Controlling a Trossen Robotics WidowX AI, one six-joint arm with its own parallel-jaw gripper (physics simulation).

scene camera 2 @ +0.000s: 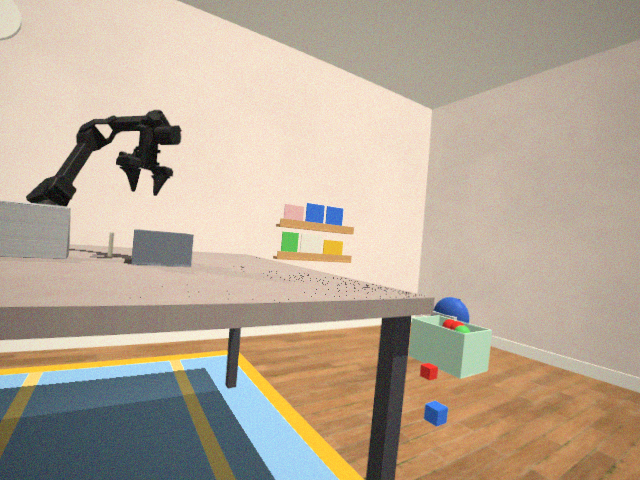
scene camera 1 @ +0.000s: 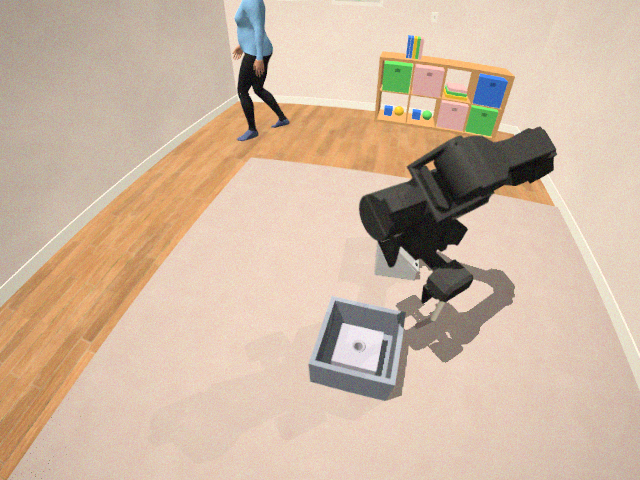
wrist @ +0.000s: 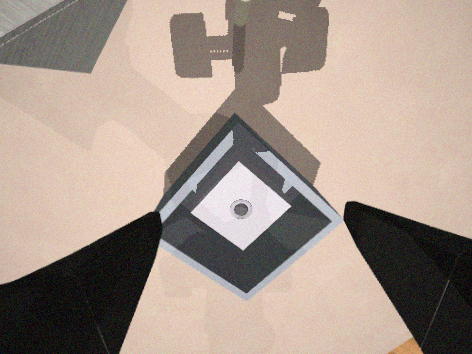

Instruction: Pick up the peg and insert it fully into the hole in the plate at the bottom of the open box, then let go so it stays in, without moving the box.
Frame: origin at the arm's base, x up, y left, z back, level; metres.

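Seen in the pictures: gripper, fingertip midpoint: (scene camera 2: 144,193) (scene camera 1: 407,283) (wrist: 253,215); arm's base at its link origin: (scene camera 2: 42,221).
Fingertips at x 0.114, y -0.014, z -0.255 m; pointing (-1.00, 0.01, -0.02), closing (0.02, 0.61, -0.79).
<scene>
Offsets run from my fingertips to a thing's top centre. "*": to the spot under its first point.
The peg {dx -0.133, dy +0.113, dz +0.072 m} (scene camera 1: 438,310) (scene camera 2: 110,244) is pale and thin and stands upright on the table beside the box; in the wrist view its greenish top end {* dx -0.168, dy +0.106, dz +0.070 m} (wrist: 241,14) shows at the top edge. The open blue-grey box {dx -0.115, dy -0.067, dz -0.052 m} (scene camera 1: 348,377) (scene camera 2: 162,248) (wrist: 203,270) holds a white plate {dx -0.152, dy -0.067, dz -0.052 m} (scene camera 1: 345,356) (wrist: 241,232) with a round hole {* dx -0.174, dy -0.066, dz -0.043 m} (scene camera 1: 358,346) (wrist: 241,209) at its middle. The hole shows empty. My gripper (scene camera 1: 407,283) (scene camera 2: 144,192) (wrist: 253,215) is open and empty, pointing down, high above the table. In the wrist view the box lies between the fingertips, well below them.
A grey block (scene camera 2: 36,232) (wrist: 65,42) under the arm's base stands beyond the peg from the box. The table's front edge (scene camera 2: 206,316) shows in scene camera 2. A person (scene camera 1: 253,46) and a shelf unit (scene camera 1: 444,60) stand beyond the table.
</scene>
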